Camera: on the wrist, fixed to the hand. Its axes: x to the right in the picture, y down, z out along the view.
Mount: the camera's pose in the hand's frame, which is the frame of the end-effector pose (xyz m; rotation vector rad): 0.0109 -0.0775 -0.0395 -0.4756 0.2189 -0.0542
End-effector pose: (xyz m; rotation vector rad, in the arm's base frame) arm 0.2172 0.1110 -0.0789 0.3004 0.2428 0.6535
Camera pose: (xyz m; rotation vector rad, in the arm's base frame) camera 0.2564 0.0672 -0.1439 -0.2346 0.2949 0.6700
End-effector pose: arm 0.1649 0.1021 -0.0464 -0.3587 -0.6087 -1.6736
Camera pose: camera 0.0911 0.0786 -0.0874 -0.4919 -0.0517 -1.8731
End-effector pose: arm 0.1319 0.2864 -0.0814 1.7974 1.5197 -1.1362
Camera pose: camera 0.0678 0.3425 -0.0608 1.5909 1.7907 -0.5436
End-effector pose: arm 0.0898 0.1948 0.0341 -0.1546 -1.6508 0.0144
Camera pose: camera 0.1210 0.1159 0.0563 -0.4566 -1.4148 -0.4249
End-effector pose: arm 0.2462 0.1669 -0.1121 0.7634 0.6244 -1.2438
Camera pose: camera 0.1726 0.1809 -0.1575 0.4859 1.0800 -1.0091
